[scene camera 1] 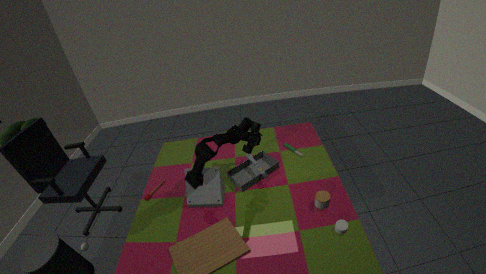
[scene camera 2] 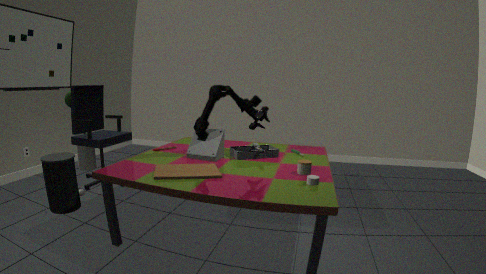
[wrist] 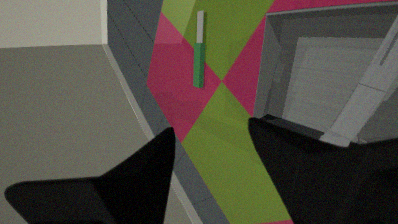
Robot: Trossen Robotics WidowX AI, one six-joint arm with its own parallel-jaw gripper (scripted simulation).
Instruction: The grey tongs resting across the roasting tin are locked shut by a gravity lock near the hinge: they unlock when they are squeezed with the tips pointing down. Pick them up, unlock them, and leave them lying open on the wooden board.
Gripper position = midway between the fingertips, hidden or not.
Note:
In view: my gripper [wrist: 211, 128] and a roasting tin [scene camera 1: 245, 175].
The roasting tin shows as well in the wrist view [wrist: 310, 64].

